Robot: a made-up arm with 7 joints. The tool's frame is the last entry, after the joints. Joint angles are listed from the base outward. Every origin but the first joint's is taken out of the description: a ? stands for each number. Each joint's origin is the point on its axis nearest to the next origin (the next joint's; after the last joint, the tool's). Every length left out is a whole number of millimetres.
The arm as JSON. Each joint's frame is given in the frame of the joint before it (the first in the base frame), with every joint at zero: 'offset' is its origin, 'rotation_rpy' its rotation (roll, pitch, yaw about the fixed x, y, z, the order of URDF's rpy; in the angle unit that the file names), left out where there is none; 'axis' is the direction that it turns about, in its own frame. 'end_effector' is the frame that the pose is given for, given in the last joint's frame.
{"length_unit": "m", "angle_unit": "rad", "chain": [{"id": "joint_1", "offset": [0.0, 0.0, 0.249], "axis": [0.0, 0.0, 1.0]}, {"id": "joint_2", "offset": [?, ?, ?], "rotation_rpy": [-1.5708, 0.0, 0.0], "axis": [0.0, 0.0, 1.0]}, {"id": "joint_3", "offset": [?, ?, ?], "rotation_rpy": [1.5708, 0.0, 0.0], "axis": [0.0, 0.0, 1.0]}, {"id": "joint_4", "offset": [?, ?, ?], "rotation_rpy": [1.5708, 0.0, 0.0], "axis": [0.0, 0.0, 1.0]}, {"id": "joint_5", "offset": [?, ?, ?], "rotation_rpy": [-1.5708, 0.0, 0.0], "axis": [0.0, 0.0, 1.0]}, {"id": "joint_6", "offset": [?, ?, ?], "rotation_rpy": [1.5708, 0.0, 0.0], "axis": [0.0, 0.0, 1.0]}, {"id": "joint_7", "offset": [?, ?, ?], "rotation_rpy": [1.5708, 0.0, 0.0], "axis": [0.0, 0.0, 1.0]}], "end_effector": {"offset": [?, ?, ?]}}
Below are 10 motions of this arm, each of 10 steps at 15 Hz.
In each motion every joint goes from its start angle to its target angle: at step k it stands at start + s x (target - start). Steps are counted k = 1, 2, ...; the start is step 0. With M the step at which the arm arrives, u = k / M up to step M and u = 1 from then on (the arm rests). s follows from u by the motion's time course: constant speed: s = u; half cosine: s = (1 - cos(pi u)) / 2; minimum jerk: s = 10 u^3 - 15 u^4 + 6 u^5.
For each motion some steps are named. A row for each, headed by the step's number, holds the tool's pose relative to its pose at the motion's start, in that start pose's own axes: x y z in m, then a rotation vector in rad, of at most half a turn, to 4 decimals.
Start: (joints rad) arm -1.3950 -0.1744 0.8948 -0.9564 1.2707 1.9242 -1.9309
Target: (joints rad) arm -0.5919 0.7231 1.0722 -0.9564 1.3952 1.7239 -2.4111
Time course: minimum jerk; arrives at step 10
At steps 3, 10:
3: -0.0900 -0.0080 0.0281 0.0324 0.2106 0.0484
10: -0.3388 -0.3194 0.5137 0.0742 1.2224 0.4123

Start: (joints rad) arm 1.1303 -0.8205 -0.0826 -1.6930 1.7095 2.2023 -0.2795
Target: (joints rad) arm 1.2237 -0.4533 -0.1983 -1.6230 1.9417 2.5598 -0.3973
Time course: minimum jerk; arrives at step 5
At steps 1, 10:
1: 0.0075 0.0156 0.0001 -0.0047 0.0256 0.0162
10: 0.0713 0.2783 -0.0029 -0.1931 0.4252 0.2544

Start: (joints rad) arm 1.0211 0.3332 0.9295 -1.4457 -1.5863 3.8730 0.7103
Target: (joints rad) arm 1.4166 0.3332 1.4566 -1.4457 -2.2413 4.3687 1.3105
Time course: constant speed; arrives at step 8
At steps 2, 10:
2: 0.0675 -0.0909 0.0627 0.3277 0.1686 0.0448
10: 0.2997 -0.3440 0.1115 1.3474 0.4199 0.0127

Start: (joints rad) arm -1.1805 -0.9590 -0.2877 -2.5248 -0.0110 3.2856 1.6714
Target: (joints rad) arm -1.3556 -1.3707 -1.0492 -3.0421 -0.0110 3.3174 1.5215
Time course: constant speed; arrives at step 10
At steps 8, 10:
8: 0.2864 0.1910 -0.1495 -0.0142 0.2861 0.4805
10: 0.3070 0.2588 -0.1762 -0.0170 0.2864 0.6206

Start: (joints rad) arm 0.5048 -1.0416 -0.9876 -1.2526 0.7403 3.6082 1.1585
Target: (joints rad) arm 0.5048 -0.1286 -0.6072 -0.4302 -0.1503 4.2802 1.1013
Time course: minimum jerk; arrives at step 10
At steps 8, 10:
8: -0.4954 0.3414 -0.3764 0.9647 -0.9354 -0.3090
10: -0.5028 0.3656 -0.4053 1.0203 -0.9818 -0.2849

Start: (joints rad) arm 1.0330 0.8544 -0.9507 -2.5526 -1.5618 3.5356 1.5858
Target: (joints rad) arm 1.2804 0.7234 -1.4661 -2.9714 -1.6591 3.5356 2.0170
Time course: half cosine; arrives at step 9
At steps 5, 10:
5: -0.0928 0.0662 -0.0521 -0.0780 -0.0467 0.4208
10: -0.1668 0.0836 -0.0804 -0.0840 -0.0825 0.7312

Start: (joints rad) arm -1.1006 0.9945 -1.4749 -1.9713 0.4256 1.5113 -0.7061
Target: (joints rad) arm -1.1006 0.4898 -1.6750 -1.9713 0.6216 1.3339 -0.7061
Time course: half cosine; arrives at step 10
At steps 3, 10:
3: -0.0377 0.0354 -0.0214 0.1348 0.0748 -0.0174
10: -0.1687 0.1954 -0.0292 0.6711 0.3363 -0.1226

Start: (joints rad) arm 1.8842 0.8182 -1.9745 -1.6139 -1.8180 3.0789 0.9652
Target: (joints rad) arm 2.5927 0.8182 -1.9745 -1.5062 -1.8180 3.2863 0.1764
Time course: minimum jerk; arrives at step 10
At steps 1, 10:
1: 0.0035 0.0014 -0.0029 0.0005 0.0074 -0.0048
10: 0.2304 0.1873 -0.4472 -0.3042 0.8283 -0.5554

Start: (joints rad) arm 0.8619 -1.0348 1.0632 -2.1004 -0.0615 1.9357 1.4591
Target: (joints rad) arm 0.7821 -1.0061 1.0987 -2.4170 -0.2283 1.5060 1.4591
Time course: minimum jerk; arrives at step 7
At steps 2, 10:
2: -0.0029 0.0017 0.0448 -0.1204 0.0091 -0.0108
10: -0.0190 0.0772 0.2900 -0.8292 0.0684 -0.0732

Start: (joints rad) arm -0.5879 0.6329 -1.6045 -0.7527 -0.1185 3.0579 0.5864
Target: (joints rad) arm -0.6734 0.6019 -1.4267 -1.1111 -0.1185 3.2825 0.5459
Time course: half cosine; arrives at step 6
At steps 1, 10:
1: -0.0147 0.0068 0.0064 -0.0004 -0.0139 0.0034
10: -0.2303 0.0868 0.0495 0.0024 -0.2038 0.0545

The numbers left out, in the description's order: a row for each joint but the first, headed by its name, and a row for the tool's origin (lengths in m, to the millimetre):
joint_2: 0.0 0.0 0.0
joint_3: 0.0 -0.413 0.0
joint_4: 0.101 0.0 0.0
joint_5: -0.119 0.556 0.0
joint_6: 0.0 0.0 0.0
joint_7: 0.109 0.0 0.0
tool: 0.0 0.0 0.0

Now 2 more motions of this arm.
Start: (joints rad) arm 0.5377 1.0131 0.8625 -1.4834 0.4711 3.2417 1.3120
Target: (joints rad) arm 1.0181 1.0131 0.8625 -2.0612 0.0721 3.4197 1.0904
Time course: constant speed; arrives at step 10
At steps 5, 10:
5: -0.1121 0.3133 0.0547 -0.3531 -0.1149 -0.4486
10: -0.1596 0.6167 -0.0227 -0.6753 -0.3562 -0.8886

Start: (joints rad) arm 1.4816 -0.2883 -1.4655 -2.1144 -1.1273 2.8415 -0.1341
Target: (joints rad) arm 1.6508 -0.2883 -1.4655 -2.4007 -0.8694 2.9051 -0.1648
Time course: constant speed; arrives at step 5
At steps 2, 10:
2: 0.0199 -0.0786 0.0146 0.1540 0.0319 0.0122
10: 0.0350 -0.1990 0.0219 0.3763 0.0473 0.0269

